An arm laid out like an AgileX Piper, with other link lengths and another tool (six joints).
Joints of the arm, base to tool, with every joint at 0 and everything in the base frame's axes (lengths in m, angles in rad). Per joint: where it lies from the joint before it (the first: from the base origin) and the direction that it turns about. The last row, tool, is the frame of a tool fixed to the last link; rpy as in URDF.
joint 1: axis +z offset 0 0 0.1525
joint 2: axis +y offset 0 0 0
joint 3: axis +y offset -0.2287 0 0.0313
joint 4: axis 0.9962 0 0.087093 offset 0.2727 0 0.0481
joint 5: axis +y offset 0 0 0
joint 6: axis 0.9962 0 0.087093 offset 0.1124 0 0.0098
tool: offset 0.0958 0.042 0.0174 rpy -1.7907 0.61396 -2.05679
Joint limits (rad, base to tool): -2.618..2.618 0..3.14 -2.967..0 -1.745..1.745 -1.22..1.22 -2.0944..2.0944
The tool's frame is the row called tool.
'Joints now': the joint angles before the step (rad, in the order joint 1, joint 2, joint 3, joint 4, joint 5, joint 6). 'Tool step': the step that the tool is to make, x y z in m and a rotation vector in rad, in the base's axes. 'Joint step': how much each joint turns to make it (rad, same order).
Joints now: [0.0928 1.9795 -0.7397 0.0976 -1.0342 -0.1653]
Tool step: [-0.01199 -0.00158 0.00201 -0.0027 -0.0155 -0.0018]
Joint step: [0.0000 -0.0248 0.0555 0.0000 -0.0461 0.0000]
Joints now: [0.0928 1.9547 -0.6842 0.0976 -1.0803 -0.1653]
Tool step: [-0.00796 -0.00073 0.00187 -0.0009 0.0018 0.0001]
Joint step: [0.0000 -0.0295 0.0376 -0.0003 -0.0062 0.0000]
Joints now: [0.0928 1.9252 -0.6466 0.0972 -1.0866 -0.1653]
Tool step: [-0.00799 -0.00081 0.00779 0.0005 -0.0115 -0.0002]
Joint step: [-0.0001 -0.0458 0.0409 -0.0001 -0.0067 0.0001]
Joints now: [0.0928 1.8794 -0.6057 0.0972 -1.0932 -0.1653]
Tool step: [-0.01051 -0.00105 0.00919 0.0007 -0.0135 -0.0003]
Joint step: [0.0000 -0.0589 0.0521 0.0001 -0.0068 0.0000]
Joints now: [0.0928 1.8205 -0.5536 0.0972 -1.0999 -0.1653]
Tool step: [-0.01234 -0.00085 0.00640 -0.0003 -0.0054 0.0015]
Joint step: [-0.0001 -0.0608 0.0577 -0.0018 -0.0022 0.0001]
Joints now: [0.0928 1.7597 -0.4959 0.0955 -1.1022 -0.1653]
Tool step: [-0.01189 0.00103 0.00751 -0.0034 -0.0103 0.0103]
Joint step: [0.0000 -0.0634 0.0535 -0.0112 0.0000 0.0000]
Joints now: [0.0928 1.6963 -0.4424 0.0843 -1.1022 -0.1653]
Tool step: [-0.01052 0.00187 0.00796 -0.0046 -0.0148 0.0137]
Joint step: [-0.0001 -0.0603 0.0459 -0.0150 0.0001 0.0001]
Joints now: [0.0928 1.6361 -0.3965 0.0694 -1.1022 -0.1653]
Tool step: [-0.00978 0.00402 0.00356 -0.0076 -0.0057 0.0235]
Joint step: [0.0000 -0.0453 0.0385 -0.0259 0.0019 0.0024]
